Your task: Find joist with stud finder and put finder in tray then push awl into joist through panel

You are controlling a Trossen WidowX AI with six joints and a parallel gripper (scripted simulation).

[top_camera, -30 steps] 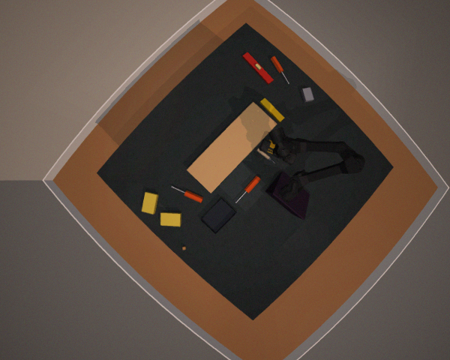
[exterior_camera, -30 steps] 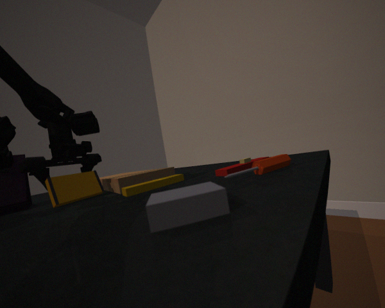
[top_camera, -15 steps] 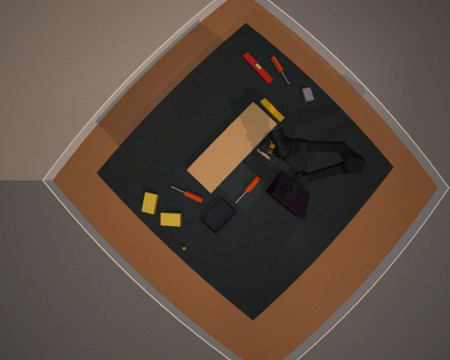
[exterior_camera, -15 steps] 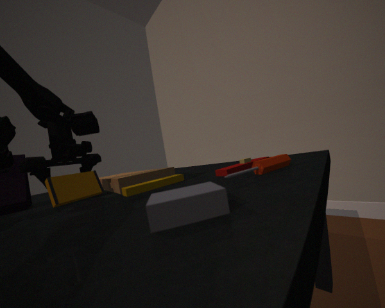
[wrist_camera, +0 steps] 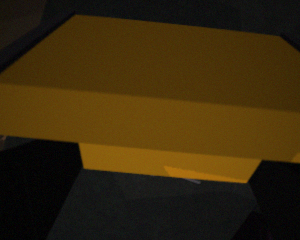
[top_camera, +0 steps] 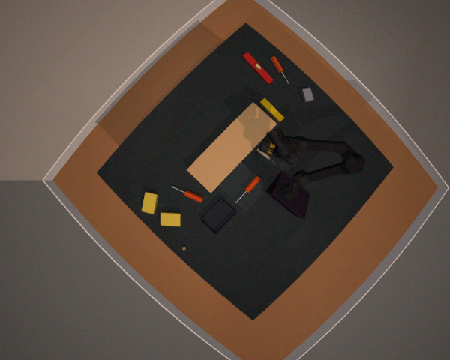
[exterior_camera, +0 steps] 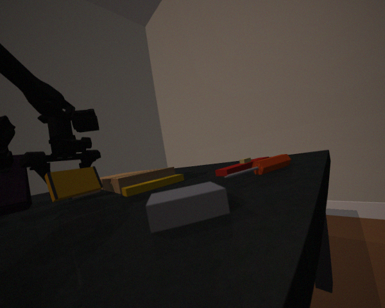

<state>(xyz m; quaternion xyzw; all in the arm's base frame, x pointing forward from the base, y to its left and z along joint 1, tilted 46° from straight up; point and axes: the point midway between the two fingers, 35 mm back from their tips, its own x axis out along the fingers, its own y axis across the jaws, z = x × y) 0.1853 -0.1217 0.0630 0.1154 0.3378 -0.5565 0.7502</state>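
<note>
Now: gripper tip 40 mm to the right of the awl and 30 mm above it. From my gripper tip the other things lie so: yellow stud finder (10 mm behind, 10 mm to the right); stud finder light (30 mm behind, 10 mm to the right, 10 mm below); yellow bar (180 mm ahead, 170 mm to the right, 30 mm below).
</note>
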